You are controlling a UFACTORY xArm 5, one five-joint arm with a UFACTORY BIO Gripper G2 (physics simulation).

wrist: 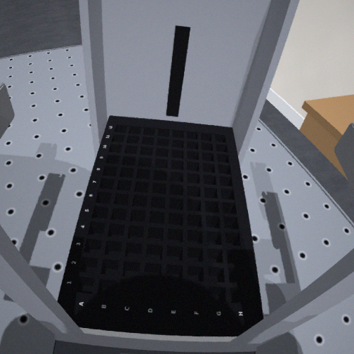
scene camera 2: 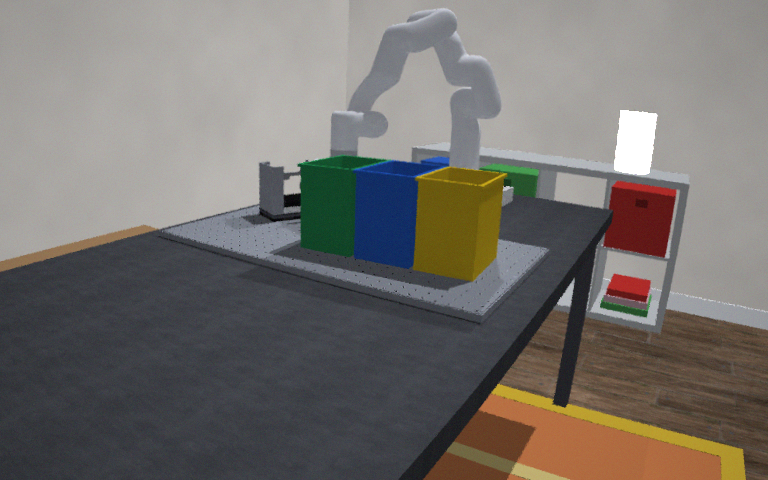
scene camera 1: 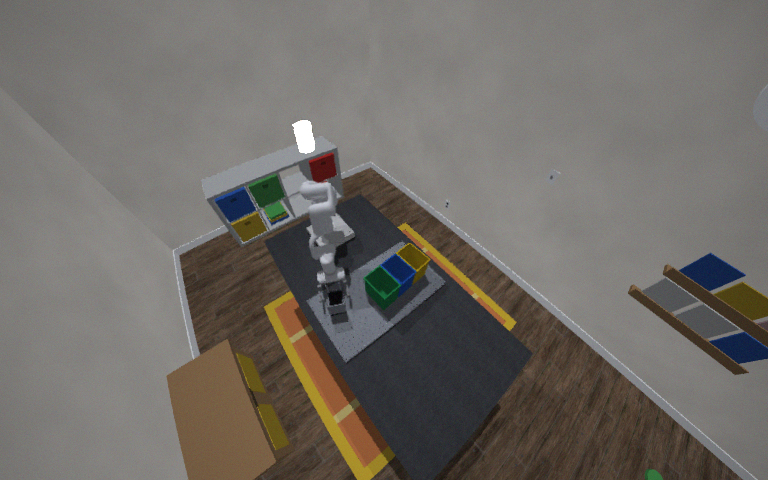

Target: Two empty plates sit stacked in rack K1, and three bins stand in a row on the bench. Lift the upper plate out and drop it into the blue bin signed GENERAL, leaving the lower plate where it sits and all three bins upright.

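Frame: origin at the arm's base, x ahead, y left, z up, level; centimetres.
Seen in the pictures: hand at its tool point: [scene camera 2: 294, 180] [scene camera 1: 334, 296].
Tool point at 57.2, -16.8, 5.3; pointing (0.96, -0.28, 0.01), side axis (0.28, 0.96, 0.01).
Observation:
Offsets run from my tool point to a thing's middle, as dx, dy, dz. Level surfaces: height alone.
The upper plate @[+1.3, -0.1, -5.1] [scene camera 1: 335, 296] [wrist: 165, 200], black with a grid of square wells, lies level in the grey rack K1 @[+0.3, +0.2, -2.2] [scene camera 1: 338, 309] [scene camera 2: 271, 189] [wrist: 135, 65]. It hides the lower plate in the wrist view. My gripper [scene camera 1: 336, 306] [wrist: 175, 129] is open and empty, its fingers on either side of the rack and apart from it; in scene camera 2 it is mostly hidden behind the green bin. The blue bin @[+6.3, +39.7, -0.1] [scene camera 1: 398, 271] [scene camera 2: 385, 217] stands upright between the green bin @[+9.1, +27.0, -0.1] [scene camera 1: 382, 287] [scene camera 2: 327, 209] and the yellow bin @[+3.4, +52.4, -0.1] [scene camera 1: 413, 260] [scene camera 2: 453, 226], both upright. No GENERAL sign is readable.
The rack and bins stand on a perforated grey board @[dz -9.0] [scene camera 1: 362, 339] [scene camera 2: 226, 240] [wrist: 30, 110] on the dark bench @[dz -10.4] [scene camera 1: 441, 362] [scene camera 2: 169, 339]. The green bin is the nearest to the rack. A shelf unit [scene camera 1: 266, 164] [scene camera 2: 572, 165] stands behind the arm's base.

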